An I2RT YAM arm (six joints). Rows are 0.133 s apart.
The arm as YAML. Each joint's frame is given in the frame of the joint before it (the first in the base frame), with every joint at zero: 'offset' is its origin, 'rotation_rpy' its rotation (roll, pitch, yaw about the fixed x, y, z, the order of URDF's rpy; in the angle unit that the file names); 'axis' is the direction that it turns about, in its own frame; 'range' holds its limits. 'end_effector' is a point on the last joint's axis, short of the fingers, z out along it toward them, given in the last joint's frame.
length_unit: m
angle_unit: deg
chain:
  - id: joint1
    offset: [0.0, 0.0, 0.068]
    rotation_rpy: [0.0, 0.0, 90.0]
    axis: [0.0, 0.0, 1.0]
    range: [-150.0, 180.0]
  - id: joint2
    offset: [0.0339, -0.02, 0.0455]
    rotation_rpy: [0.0, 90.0, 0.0]
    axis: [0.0, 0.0, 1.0]
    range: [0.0, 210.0]
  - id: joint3
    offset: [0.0, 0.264, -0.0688]
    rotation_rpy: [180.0, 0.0, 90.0]
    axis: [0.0, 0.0, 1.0]
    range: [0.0, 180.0]
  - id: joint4
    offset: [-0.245, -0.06, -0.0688]
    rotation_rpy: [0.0, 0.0, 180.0]
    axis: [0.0, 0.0, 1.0]
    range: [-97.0, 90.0]
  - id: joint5
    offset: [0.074, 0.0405, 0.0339]
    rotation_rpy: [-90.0, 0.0, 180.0]
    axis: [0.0, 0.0, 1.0]
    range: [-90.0, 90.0]
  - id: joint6
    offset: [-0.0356, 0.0, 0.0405]
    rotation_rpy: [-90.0, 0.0, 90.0]
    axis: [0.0, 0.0, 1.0]
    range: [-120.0, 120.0]
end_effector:
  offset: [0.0, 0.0, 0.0]
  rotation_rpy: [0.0, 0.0, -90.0]
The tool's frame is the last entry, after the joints.
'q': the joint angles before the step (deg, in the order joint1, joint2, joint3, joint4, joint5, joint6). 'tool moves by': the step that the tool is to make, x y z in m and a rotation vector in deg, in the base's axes. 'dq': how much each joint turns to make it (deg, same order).
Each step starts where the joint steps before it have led.
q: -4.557, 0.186, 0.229, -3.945, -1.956, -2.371
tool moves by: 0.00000, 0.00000, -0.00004, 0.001, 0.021, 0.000
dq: 0.000, 0.002, 0.000, -0.018, 0.000, -0.001
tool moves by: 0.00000, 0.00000, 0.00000, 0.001, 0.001, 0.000
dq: 0.000, 0.001, 0.000, -0.001, 0.000, 0.001
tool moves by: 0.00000, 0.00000, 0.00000, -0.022, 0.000, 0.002
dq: 0.000, -0.001, 0.000, 0.001, -0.001, -0.022
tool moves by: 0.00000, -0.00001, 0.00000, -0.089, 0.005, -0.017
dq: 0.003, 0.001, 0.000, 0.000, 0.026, -0.088
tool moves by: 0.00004, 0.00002, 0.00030, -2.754, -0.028, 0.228
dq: -0.003, 0.019, 0.001, 0.171, -0.046, -2.754
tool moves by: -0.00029, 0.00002, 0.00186, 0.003, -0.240, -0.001
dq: -0.003, 0.024, 0.326, -0.062, -0.003, 0.022
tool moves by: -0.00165, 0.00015, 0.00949, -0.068, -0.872, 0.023
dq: 0.003, 0.262, 1.816, -0.679, -0.020, 0.000
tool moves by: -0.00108, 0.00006, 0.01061, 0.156, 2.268, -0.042
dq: 0.001, 2.402, 3.321, -3.193, 0.044, -0.022
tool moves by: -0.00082, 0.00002, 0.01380, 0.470, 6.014, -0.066
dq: -0.003, 4.657, 5.574, -6.948, 0.064, -0.001
